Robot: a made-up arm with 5 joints.
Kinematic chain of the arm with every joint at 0, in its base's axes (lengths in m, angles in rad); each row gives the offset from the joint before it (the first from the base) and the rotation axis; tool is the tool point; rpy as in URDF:
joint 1: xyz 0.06 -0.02 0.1 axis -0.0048 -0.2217 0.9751
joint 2: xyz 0 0.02 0.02 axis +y
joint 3: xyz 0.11 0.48 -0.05 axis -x
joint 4: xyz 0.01 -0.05 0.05 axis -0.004 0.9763 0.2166
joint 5: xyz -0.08 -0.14 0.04 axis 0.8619 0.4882 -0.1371
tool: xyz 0 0.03 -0.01 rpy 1.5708 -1.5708 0
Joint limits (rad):
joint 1: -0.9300..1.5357
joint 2: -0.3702..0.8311
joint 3: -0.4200..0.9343
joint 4: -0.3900..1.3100
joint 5: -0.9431..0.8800
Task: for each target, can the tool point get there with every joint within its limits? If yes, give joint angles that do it. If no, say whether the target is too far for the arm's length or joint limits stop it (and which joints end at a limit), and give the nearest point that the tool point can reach.
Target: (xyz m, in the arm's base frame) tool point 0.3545 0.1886 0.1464
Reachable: yes | joints -0.6567 0.2669 0.1629 0.6542 -0.6700
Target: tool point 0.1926 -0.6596 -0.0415
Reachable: no: joint limits stop it (at a limit: joint 1, joint 3, joint 4, joint 5) | nearest point 0.3981 0.0311 0.0419 | short by 0.725 m
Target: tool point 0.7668 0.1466 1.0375
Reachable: no: too far | nearest point 0.5446 0.2016 0.2649 | short by 0.806 m
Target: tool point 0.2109 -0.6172 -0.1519
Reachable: no: joint limits stop it (at a limit: joint 1, joint 3, joint 4, joint 5) | nearest point 0.3892 0.0387 0.0143 | short by 0.700 m
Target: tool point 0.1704 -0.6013 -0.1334
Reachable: no: joint limits stop it (at a limit: joint 1, joint 3, joint 4, joint 5) | nearest point 0.3889 0.0390 0.0136 | short by 0.692 m
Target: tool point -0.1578 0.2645 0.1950
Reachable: yes | joints 0.9014 -0.0625 0.0602 0.7949 0.1301
